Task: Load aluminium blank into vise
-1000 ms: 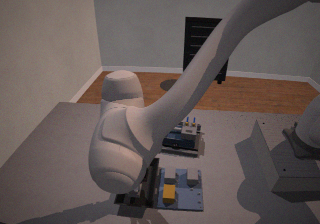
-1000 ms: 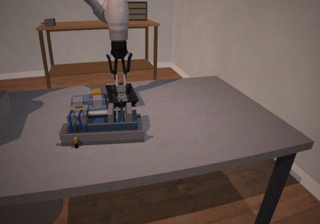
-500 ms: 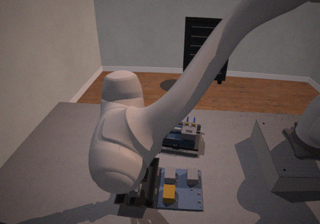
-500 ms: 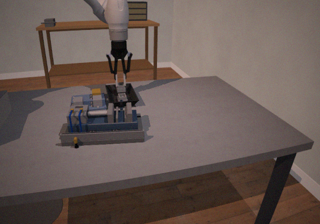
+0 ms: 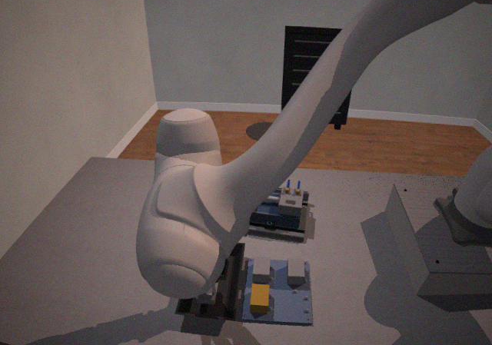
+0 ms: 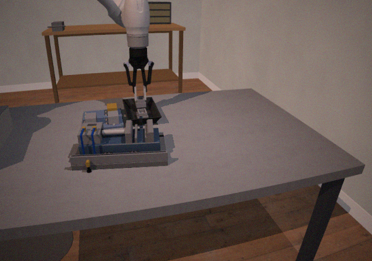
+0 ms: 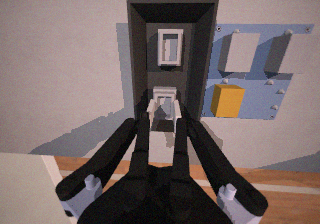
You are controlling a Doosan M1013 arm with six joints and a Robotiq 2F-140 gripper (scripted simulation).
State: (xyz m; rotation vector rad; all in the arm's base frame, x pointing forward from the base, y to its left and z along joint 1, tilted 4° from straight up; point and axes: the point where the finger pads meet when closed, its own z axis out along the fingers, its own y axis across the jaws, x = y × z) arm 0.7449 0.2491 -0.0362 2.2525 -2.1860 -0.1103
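Now: the brass blank 13 cm behind my hand, 7 cm below it and 1 cm to the right of it. Round my hand: blue vise: 34 cm to the right, 10 cm behind, 5 cm below; aluminium blank: 12 cm behind, 10 cm to the right, 7 cm below; infeed plate: 17 cm behind, 9 cm below, 5 cm to the right.
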